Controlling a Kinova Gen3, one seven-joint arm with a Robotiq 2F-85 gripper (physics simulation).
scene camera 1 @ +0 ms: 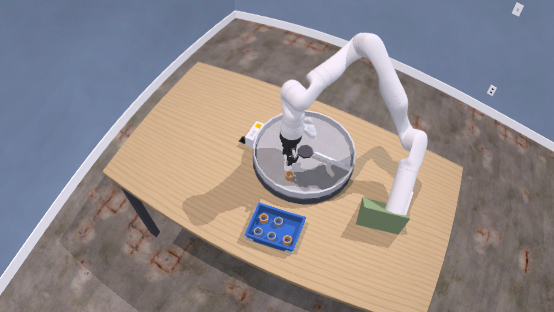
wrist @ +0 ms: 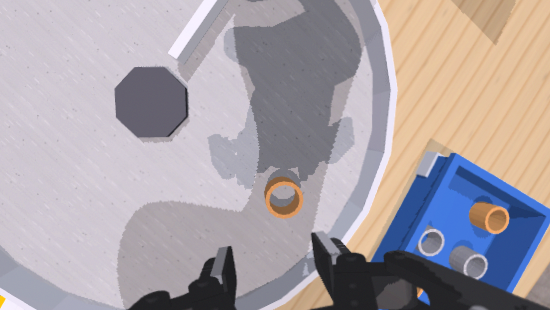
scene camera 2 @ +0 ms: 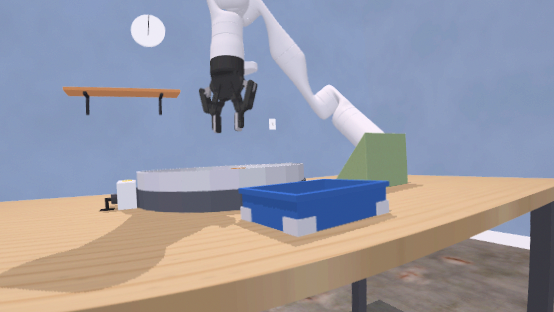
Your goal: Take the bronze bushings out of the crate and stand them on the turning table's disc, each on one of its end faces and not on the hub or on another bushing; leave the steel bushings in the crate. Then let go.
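Pixels of known places: gripper, fingertip midpoint: (scene camera 1: 287,159) (wrist: 273,255) (scene camera 2: 227,132); arm's base at its link origin: (scene camera 1: 395,211) (scene camera 2: 382,151).
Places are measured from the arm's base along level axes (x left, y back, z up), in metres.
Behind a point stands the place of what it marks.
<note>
One bronze bushing (scene camera 1: 290,179) @(x -0.045, y -0.443, z -0.034 m) (wrist: 284,215) @(x -0.053, y -0.462, z -0.020 m) stands upright on the grey disc (scene camera 1: 325,130) @(x -0.339, y -0.368, z -0.045 m) (wrist: 50,150) @(x -0.265, y -0.499, z -0.045 m), apart from the dark hub (scene camera 1: 305,151) @(x -0.195, y -0.422, z -0.037 m) (wrist: 151,102) @(x -0.196, y -0.422, z -0.037 m). My gripper (scene camera 1: 288,163) @(x -0.068, y -0.467, z 0.058 m) (scene camera 2: 227,125) @(x -0.068, y -0.467, z 0.058 m) (wrist: 273,255) @(x -0.068, y -0.467, z 0.058 m) hangs above the disc near this bushing, its fingers apart and empty. The blue crate (scene camera 1: 287,213) @(x 0.093, y -0.413, z -0.050 m) (scene camera 2: 325,207) @(x 0.227, y -0.484, z -0.070 m) (wrist: 410,215) @(x 0.089, y -0.419, z -0.073 m) holds two bronze bushings, one bronze bushing (scene camera 1: 263,222) @(x 0.143, y -0.490, z -0.081 m) at its left and another bronze bushing (scene camera 1: 287,244) @(x 0.206, y -0.377, z -0.080 m) (wrist: 482,215) @(x 0.174, y -0.384, z -0.073 m) at its lower right in the first scene view. Several steel bushings stand in it, including one steel bushing (scene camera 1: 278,225) @(x 0.139, y -0.432, z -0.077 m). My finger hides part of the crate in the wrist view.
A raised rim surrounds the disc, and a pale bar (scene camera 1: 330,160) @(x -0.174, y -0.313, z -0.025 m) (wrist: 197,30) @(x -0.181, y -0.353, z -0.023 m) runs from near the hub toward the rim. A white box (scene camera 1: 253,135) @(x -0.209, y -0.650, z -0.040 m) (scene camera 2: 126,195) @(x -0.187, y -0.662, z -0.068 m) sits beside the turning table. A green block (scene camera 1: 382,220) @(x 0.046, y -0.045, z -0.013 m) (scene camera 2: 387,160) @(x 0.046, y -0.046, z -0.024 m) stands by the arm's base.
</note>
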